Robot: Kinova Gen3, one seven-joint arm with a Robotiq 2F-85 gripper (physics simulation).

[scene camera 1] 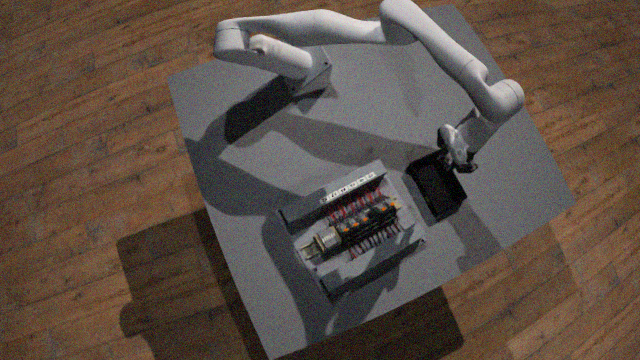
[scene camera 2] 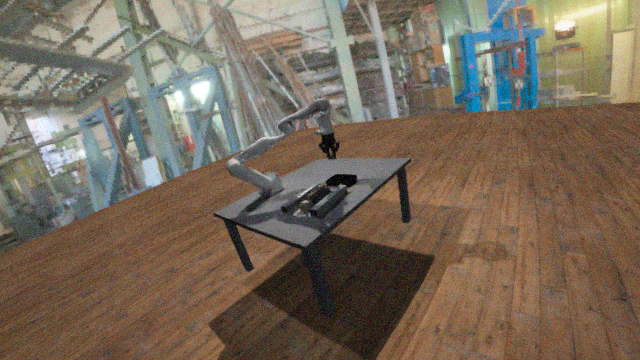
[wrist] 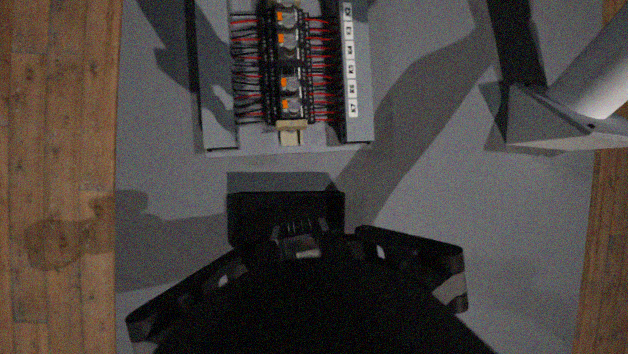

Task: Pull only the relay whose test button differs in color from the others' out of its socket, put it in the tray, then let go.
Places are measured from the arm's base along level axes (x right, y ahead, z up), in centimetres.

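Pixels of known places: gripper, fingertip midpoint: (scene camera 1: 444,163) (scene camera 2: 332,159) (wrist: 301,233); arm's base, origin of the base link: (scene camera 1: 299,64) (scene camera 2: 267,184) (wrist: 574,104).
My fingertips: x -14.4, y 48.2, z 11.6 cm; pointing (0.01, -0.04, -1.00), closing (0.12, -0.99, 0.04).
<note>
Ahead of a thing's pixels: the offset from my fingertips to its middle. "*": to the spot under its first point. Level surfaces: height alone.
My gripper (scene camera 1: 460,167) (scene camera 2: 330,156) (wrist: 301,233) is shut on a small relay @(dy -0.1, dx -1.0, dz +1.0 cm) (wrist: 299,245), seen in the wrist view with its pins toward the top of the picture. Its test button is hidden. The gripper hangs well above the table by the black open tray @(dy +0.9, dx -3.8, dz -15.4 cm) (scene camera 1: 451,208) (scene camera 2: 343,179) (wrist: 241,215); in the wrist view the relay overlaps the tray's near part. In the wrist view several relays with orange test buttons, such as the K7 relay @(dy +0.0, dx +13.7, dz -12.4 cm) (wrist: 291,105) and the K4 relay @(dy +0.1, dx +22.2, dz -12.4 cm) (wrist: 288,39), sit in the socket row. The socket at K5 @(dy +0.1, dx +20.8, dz -15.2 cm) (wrist: 289,63) stands dark and without a relay.
The panel has a grey wire duct with white labels @(dy -9.9, dx +24.0, dz -14.9 cm) (wrist: 352,107) on one side and another duct @(* dy +9.9, dx +12.1, dz -12.9 cm) (wrist: 218,122) on the other. Red and black wires run beside the sockets. The arm's base (scene camera 1: 315,75) stands at the far side of the grey table @(dz -17.2 cm) (scene camera 1: 530,175) (scene camera 2: 385,167).
</note>
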